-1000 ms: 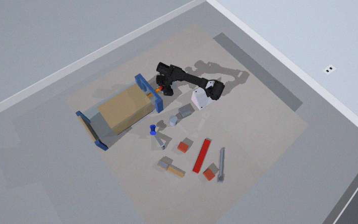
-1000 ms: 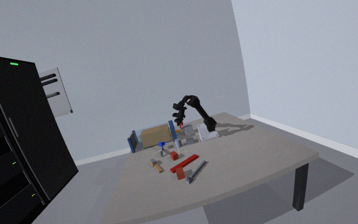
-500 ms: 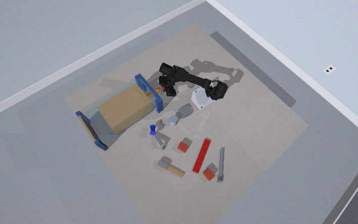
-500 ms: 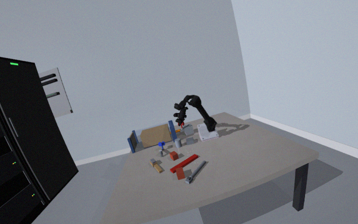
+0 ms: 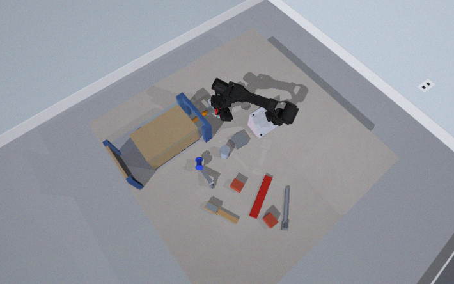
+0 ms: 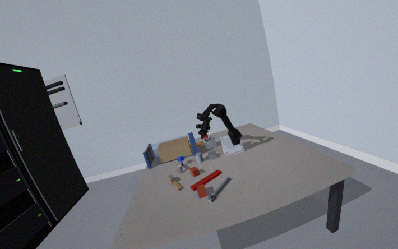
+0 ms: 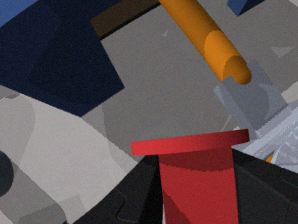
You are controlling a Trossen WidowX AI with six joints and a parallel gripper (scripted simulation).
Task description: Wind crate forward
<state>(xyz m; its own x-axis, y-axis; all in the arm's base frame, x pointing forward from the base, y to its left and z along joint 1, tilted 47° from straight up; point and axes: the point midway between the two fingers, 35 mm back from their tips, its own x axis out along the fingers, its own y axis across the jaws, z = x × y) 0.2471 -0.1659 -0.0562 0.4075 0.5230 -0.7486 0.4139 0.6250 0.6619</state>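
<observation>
Right now my gripper tip is 4 cm past the red-knobbed handle, 3 cm above it and 2 cm to the left of it. The rest, counted from my gripper tip: red knob (2 cm behind, 1 cm to the left); blue frame (9 cm ahead, 7 cm to the right, 3 cm below); grey winch (10 cm below, 9 cm to the right, 8 cm behind).
</observation>
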